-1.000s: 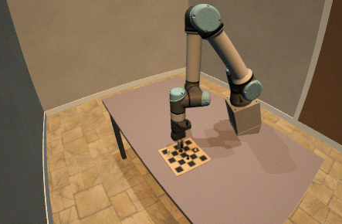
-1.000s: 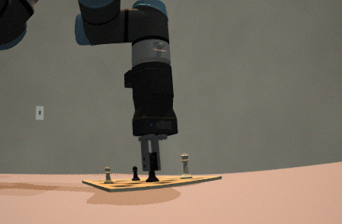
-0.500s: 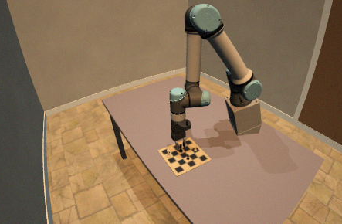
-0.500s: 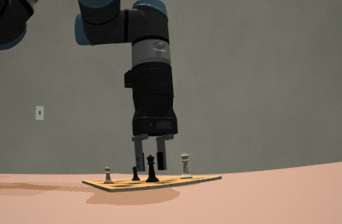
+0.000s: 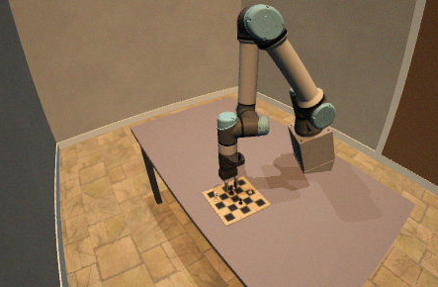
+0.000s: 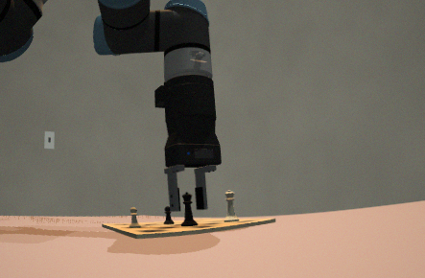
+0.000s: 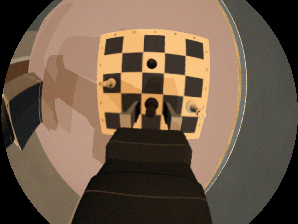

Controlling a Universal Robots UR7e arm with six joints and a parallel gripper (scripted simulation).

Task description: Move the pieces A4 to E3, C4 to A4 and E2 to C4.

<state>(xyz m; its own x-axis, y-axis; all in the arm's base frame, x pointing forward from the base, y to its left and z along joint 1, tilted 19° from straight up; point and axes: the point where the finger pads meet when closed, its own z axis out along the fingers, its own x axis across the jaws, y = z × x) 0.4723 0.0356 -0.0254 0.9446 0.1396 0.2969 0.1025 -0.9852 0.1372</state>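
My gripper is now 2 cm above the tall black piece. Also, from my hand: chessboard: 4 cm to the left, 4 cm below; black pawn: 1 cm behind, 7 cm to the left, 3 cm below; tall white piece: 8 cm ahead, 1 cm to the left, 2 cm below.
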